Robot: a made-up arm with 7 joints. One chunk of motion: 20 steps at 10 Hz.
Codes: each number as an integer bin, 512 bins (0 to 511) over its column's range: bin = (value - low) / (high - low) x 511, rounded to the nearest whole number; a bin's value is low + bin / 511 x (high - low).
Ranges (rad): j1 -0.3..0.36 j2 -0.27..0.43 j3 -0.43..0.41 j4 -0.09..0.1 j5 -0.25..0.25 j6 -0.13..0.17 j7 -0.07..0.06
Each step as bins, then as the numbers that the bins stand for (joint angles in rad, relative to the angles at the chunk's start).
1 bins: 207 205 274 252 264 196 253
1 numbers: -0.0326 0.0108 0.0204 0.0037 0.0083 -0.0149 -0.0056
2 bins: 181 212 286 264 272 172 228
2 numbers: -0.0662 0.0204 0.0401 0.0082 0.0161 -0.0290 -0.0120
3 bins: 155 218 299 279 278 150 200
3 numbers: -0.0998 0.0286 0.0615 0.0137 0.0220 -0.0419 -0.0191
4 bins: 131 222 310 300 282 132 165
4 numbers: -0.1308 0.0341 0.0796 0.0215 0.0259 -0.0525 -0.0280
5 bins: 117 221 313 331 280 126 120
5 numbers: -0.1489 0.0327 0.0845 0.0331 0.0240 -0.0560 -0.0395
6 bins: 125 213 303 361 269 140 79
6 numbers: -0.1386 0.0218 0.0681 0.0442 0.0132 -0.0478 -0.0499
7 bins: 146 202 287 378 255 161 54
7 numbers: -0.1114 0.0067 0.0418 0.0505 -0.0005 -0.0355 -0.0563
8 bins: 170 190 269 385 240 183 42
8 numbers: -0.0804 -0.0097 0.0122 0.0532 -0.0152 -0.0226 -0.0593
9 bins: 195 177 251 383 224 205 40
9 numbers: -0.0481 -0.0275 -0.0174 0.0524 -0.0308 -0.0096 -0.0598
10 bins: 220 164 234 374 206 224 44
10 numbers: -0.0159 -0.0453 -0.0453 0.0491 -0.0484 0.0015 -0.0588
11 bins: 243 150 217 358 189 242 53
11 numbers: 0.0139 -0.0645 -0.0733 0.0431 -0.0651 0.0121 -0.0565
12 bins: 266 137 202 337 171 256 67
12 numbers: 0.0436 -0.0823 -0.0979 0.0353 -0.0827 0.0203 -0.0530
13 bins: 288 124 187 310 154 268 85
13 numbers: 0.0720 -0.1001 -0.1226 0.0253 -0.0993 0.0273 -0.0484
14 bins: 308 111 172 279 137 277 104
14 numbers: 0.0978 -0.1179 -0.1473 0.0137 -0.1159 0.0326 -0.0435
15 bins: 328 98 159 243 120 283 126
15 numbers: 0.1236 -0.1358 -0.1686 0.0004 -0.1326 0.0361 -0.0379
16 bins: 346 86 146 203 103 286 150
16 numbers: 0.1469 -0.1522 -0.1900 -0.0145 -0.1492 0.0379 -0.0318
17 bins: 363 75 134 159 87 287 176
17 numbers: 0.1688 -0.1673 -0.2097 -0.0309 -0.1649 0.0385 -0.0252
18 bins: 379 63 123 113 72 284 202
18 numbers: 0.1895 -0.1837 -0.2278 -0.0480 -0.1795 0.0367 -0.0186
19 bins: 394 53 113 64 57 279 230
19 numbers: 0.2089 -0.1974 -0.2442 -0.0662 -0.1942 0.0338 -0.0115
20 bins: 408 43 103 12 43 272 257
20 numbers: 0.2270 -0.2111 -0.2607 -0.0855 -0.2079 0.0297 -0.0046
